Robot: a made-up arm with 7 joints.
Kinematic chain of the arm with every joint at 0, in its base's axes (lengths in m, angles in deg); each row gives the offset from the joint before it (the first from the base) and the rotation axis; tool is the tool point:
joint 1: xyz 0 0 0.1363 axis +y
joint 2: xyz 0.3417 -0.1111 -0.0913 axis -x
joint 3: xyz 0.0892 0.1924 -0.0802 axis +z
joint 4: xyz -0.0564 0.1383 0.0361 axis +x
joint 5: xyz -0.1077 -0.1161 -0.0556 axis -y
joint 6: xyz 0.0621 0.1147 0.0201 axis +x
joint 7: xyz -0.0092 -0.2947 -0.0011 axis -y
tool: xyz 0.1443 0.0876 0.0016
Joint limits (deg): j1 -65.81..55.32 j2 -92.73..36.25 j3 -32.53..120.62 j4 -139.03..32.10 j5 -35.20..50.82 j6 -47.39..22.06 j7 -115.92..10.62
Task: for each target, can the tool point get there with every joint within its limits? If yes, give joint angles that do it. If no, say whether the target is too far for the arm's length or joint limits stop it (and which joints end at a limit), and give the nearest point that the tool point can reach.
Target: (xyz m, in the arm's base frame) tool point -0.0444 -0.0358 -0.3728
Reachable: yes | joints 42.21 13.99 5.69 5.33 -25.89 6.87 -67.43
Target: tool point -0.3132 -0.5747 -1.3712
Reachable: no: too far | nearest point -0.0088 -0.2255 -0.5214 | short by 0.968 m
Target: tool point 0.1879 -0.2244 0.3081
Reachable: yes | joints -19.03 -68.73 101.23 -101.84 14.82 -27.90 -40.56
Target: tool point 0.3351 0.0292 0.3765
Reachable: yes | joints -31.79 -12.11 -19.83 -9.13 18.09 -23.67 -1.11
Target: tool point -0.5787 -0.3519 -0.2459
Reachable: no: joint limits stop it (at a limit: joint 1, joint 2, joint 4, joint 5, joint 6) | nearest point -0.2856 -0.1690 -0.2691 | short by 0.346 m
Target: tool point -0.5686 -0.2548 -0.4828
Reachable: no: joint limits stop it (at a limit: joint 1, joint 2, joint 4, joint 5, joint 6) | nearest point -0.3148 -0.0866 -0.3700 | short by 0.325 m
